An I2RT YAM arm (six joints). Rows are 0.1 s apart.
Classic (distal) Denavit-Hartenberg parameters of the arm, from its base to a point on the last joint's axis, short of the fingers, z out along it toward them. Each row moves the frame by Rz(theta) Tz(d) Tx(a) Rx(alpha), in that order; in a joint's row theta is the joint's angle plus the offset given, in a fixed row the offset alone. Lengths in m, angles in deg.
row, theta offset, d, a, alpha
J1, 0, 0.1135, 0.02, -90
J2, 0, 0, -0.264, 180
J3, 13.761, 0, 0.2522, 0
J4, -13.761, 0, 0.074, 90
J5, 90, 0, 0, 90
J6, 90, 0.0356, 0, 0
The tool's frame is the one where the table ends.
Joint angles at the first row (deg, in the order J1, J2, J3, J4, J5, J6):
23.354 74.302 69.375 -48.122 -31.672 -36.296
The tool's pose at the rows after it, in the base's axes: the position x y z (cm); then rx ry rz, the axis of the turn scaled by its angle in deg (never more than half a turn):
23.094 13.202 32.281 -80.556 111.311 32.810
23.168 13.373 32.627 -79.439 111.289 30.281
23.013 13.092 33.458 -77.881 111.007 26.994
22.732 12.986 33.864 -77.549 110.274 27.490
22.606 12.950 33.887 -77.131 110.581 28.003
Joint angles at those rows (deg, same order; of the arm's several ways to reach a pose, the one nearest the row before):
25.906 75.029 69.735 -46.955 -30.105 -35.374
26.429 74.865 70.121 -45.937 -27.860 -34.483
26.324 73.883 70.942 -45.878 -25.441 -34.087
26.329 73.166 71.142 -46.031 -25.930 -33.817
26.357 72.906 71.006 -46.147 -26.129 -33.268

